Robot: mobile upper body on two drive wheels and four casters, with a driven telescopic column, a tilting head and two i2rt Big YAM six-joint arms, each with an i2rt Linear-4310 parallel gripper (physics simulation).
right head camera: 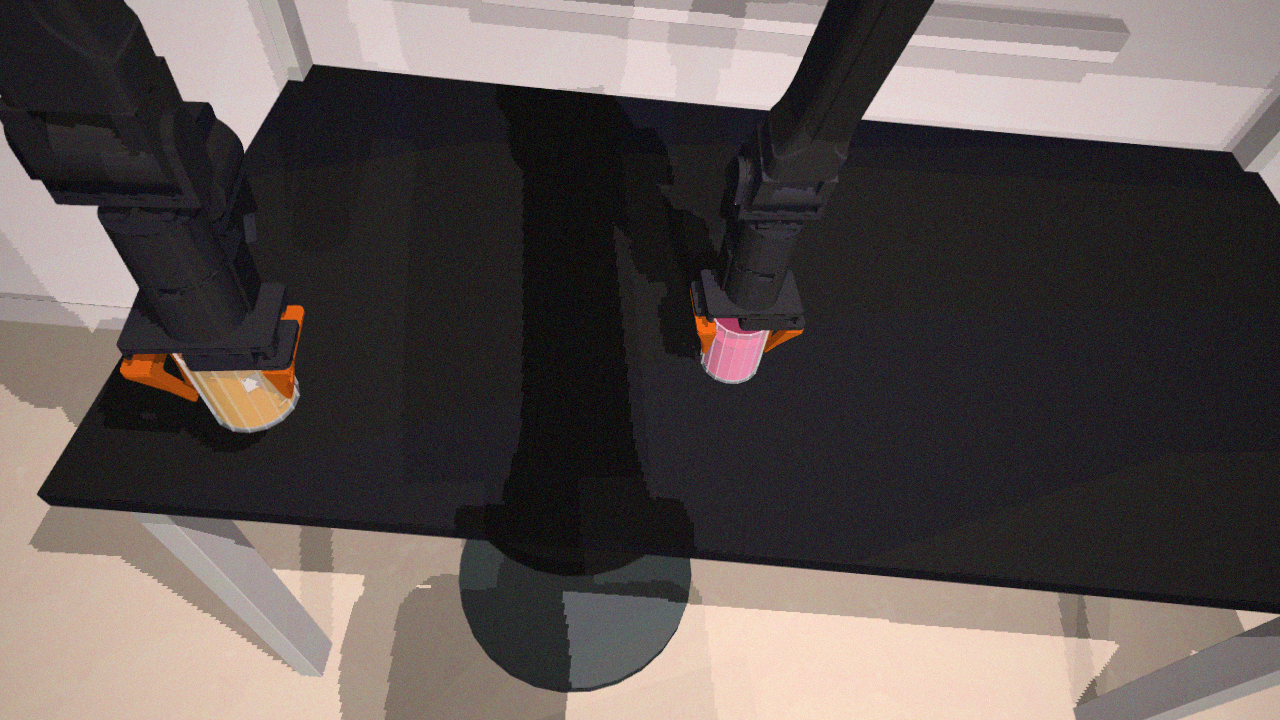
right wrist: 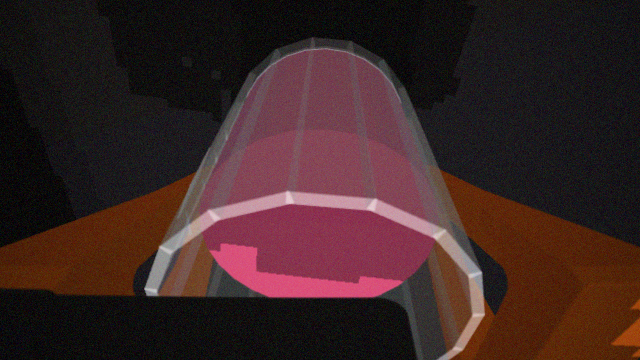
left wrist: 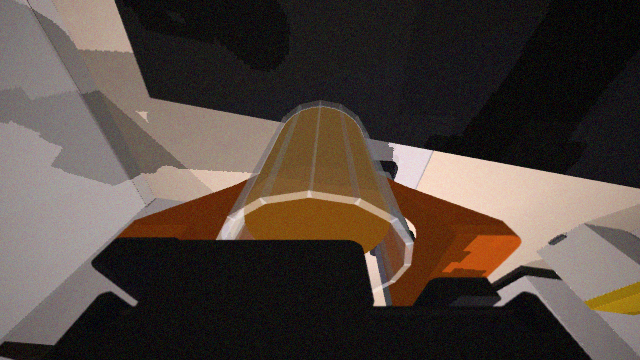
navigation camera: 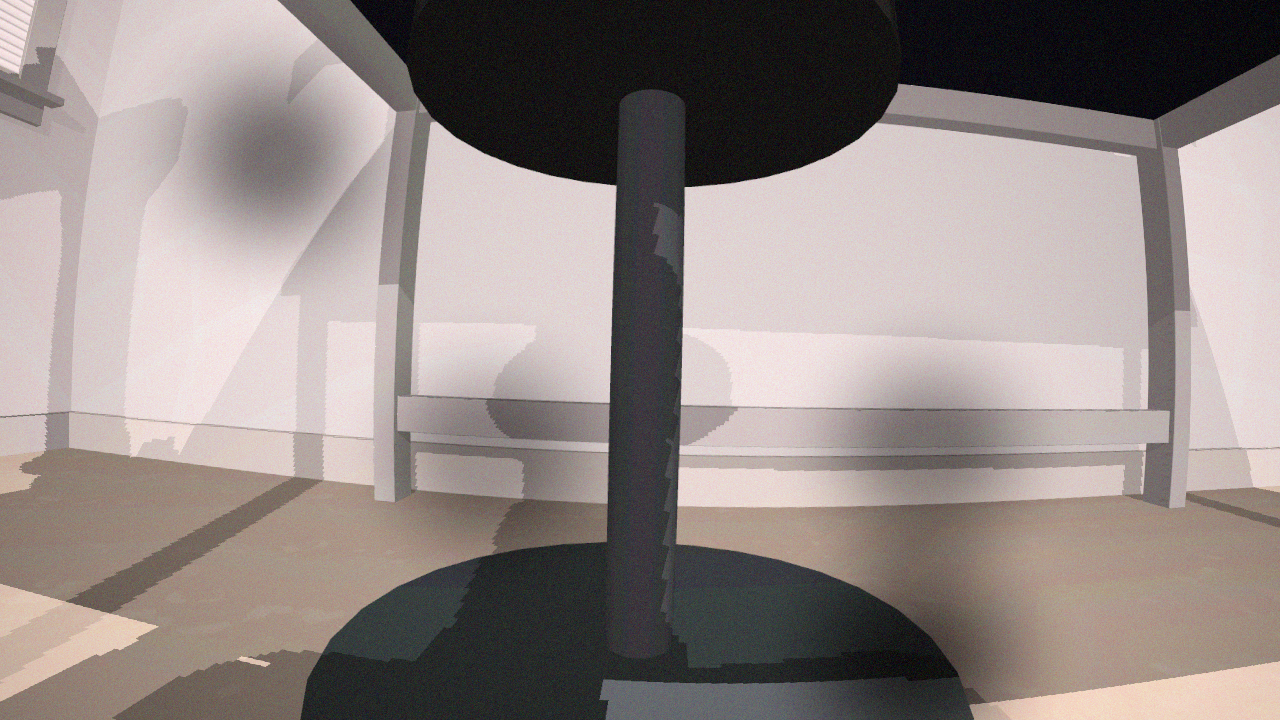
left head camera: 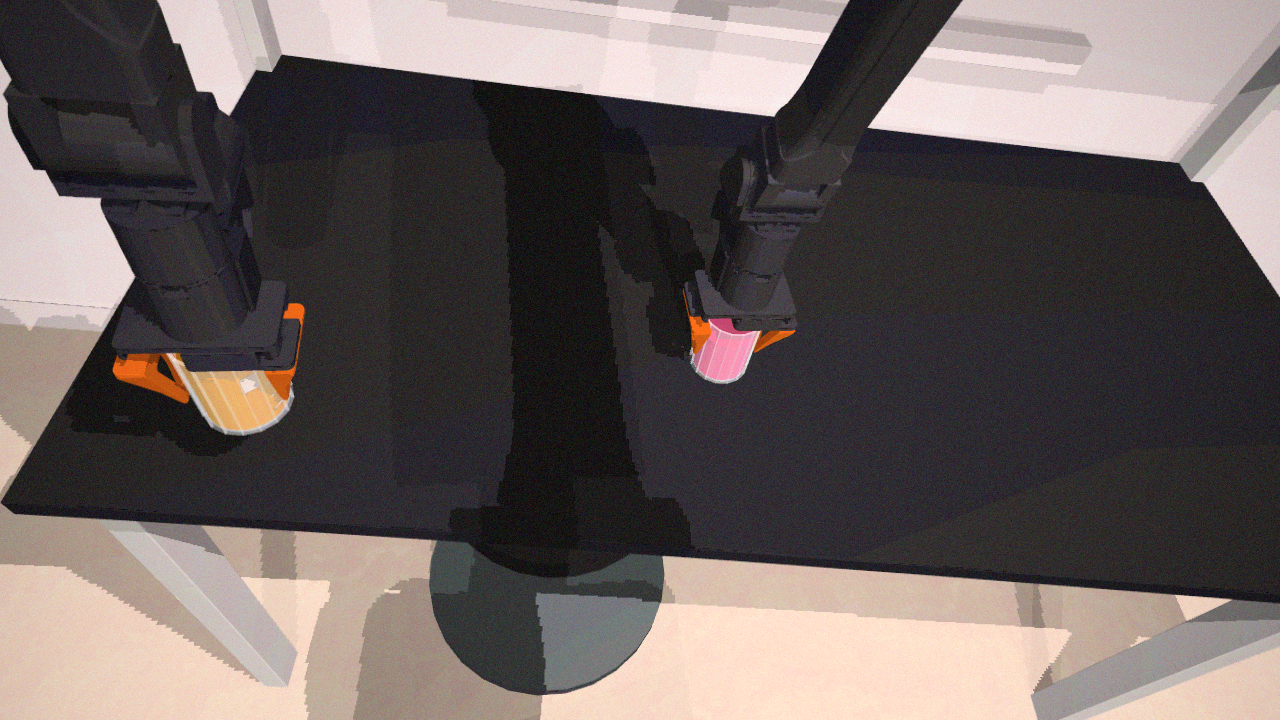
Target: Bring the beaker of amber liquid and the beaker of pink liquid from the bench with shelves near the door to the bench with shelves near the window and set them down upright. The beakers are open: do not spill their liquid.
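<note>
The beaker of amber liquid (left head camera: 239,404) (right head camera: 246,402) (left wrist: 320,155) is held in my left gripper (left head camera: 234,385) (right head camera: 243,383), whose orange fingers are shut on it. It hangs above the left end of the black bench top (left head camera: 447,358) (right head camera: 465,358), a shadow below it. The beaker of pink liquid (left head camera: 723,356) (right head camera: 735,356) (right wrist: 320,110) is held in my right gripper (left head camera: 735,344) (right head camera: 747,342), also shut on it, over the middle of the bench top. The liquid surfaces show inside both rims in the wrist views. The gap between the pink beaker and the bench top is hard to tell.
A round stool (left head camera: 599,640) (right head camera: 626,640) (navigation camera: 647,358) stands at the bench's near edge, its seat partly under the top. The bench's grey legs (left head camera: 219,600) (navigation camera: 1163,358) and low crossbar (navigation camera: 895,425) show. A white wall (navigation camera: 805,241) stands behind, and a window (navigation camera: 13,40) is at the upper left.
</note>
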